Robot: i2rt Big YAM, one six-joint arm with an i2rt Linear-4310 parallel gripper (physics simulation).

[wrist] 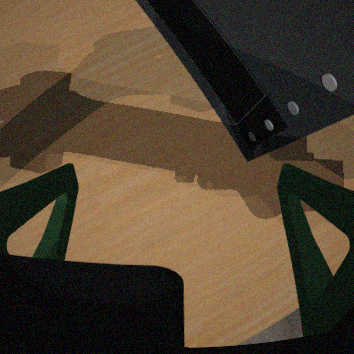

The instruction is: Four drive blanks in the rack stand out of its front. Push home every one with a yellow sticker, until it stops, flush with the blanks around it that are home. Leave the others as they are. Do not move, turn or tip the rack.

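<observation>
The rack, a dark grey box, shows in part at the upper right of the wrist view. One corner of it points down between my fingers' directions, nearer the right finger. A black recessed strip runs along its left edge, and several small round screw heads sit near the corner. My gripper is open, with green fingers wide apart at left and right and nothing between them. The right fingertip appears just below the rack's corner; I cannot tell the distance in depth. The drive blanks and yellow stickers do not show.
The wooden table lies under the fingers, with broad shadows of the arm across it. A grey surface shows beyond the table's edge at the lower right. A black part of the gripper body hides the lower left.
</observation>
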